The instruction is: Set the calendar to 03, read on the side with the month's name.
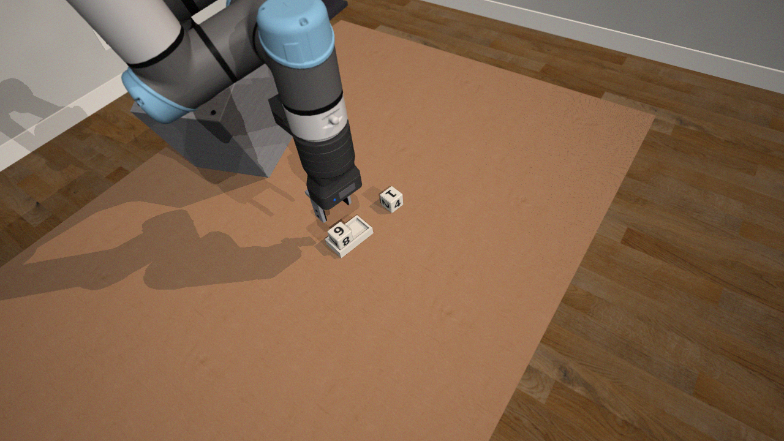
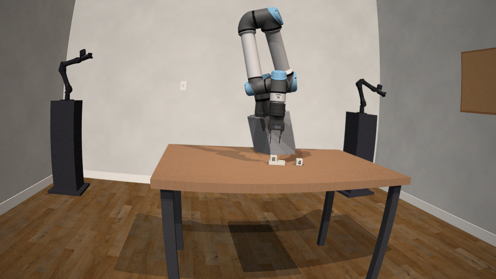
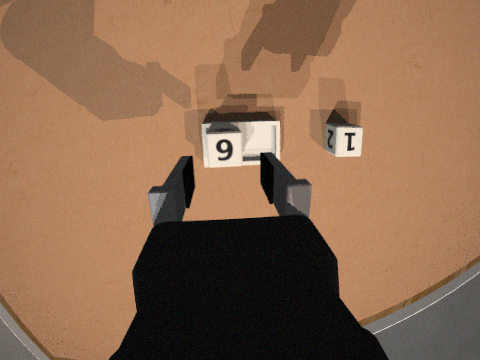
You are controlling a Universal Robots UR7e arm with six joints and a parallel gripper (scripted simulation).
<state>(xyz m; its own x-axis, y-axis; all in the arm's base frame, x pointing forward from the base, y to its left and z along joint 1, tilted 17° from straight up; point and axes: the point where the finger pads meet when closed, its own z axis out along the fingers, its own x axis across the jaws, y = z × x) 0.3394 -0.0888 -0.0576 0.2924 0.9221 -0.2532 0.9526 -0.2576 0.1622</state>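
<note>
Now: the white tray 2 cm to the left of my hand and 11 cm below it.
</note>
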